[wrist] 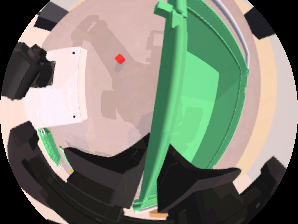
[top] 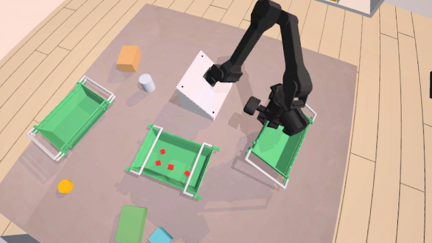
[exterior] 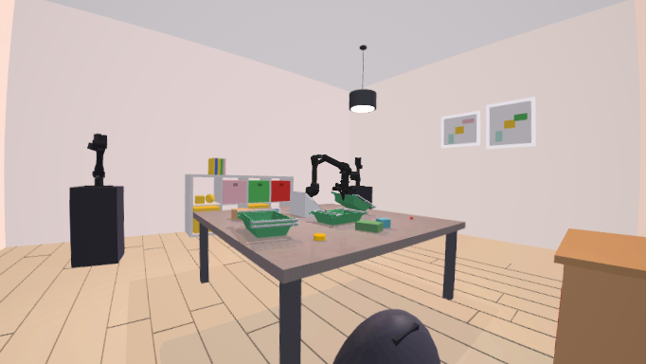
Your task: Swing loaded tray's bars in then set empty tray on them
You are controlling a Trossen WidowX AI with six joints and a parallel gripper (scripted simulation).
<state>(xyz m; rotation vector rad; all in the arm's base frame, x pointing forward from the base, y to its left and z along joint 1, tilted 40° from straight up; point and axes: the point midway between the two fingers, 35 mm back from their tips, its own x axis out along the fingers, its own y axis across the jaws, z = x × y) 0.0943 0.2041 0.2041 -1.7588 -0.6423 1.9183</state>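
Now: the green tray 8 cm to the left of my gripper tip. Round my gripper tip: grey cylinder 4 cm ahead, 55 cm to the right, 6 cm below; then red block 11 cm behind, 9 cm to the right, 9 cm below; then blue cube 53 cm ahead, 13 cm to the right, 7 cm below.
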